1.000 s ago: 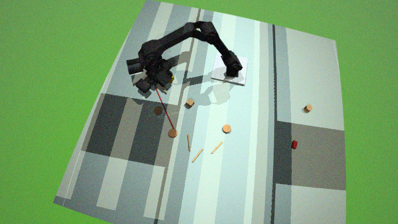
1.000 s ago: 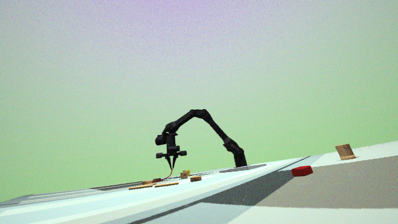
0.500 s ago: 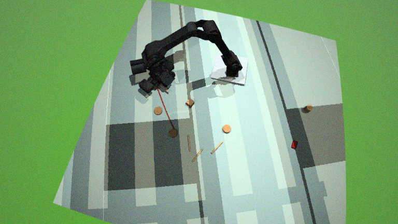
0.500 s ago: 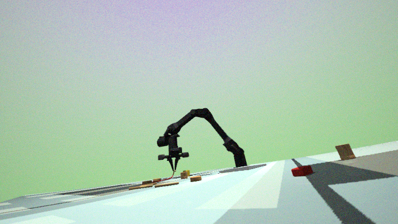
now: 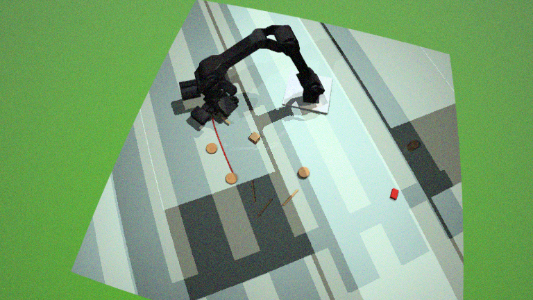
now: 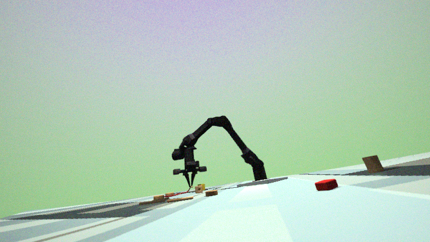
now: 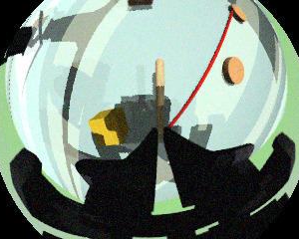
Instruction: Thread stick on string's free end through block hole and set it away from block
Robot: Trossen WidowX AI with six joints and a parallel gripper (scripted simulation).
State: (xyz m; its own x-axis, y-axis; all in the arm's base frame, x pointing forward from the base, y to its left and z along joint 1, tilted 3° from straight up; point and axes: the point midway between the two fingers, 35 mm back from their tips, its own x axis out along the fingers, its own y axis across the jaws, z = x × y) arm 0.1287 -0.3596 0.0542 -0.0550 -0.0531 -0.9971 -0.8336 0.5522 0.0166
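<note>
My gripper tip is now 50 mm past the yellow cube, 30 mm to the right of it and 10 mm above it. From my gripper tip the other things lie so: round wooden button: 240 mm ahead, 90 mm to the left, 20 mm below; thin wooden stick: 10 mm to the left, 10 mm ahead; wooden block: 150 mm to the left, 80 mm ahead, 10 mm below.
</note>
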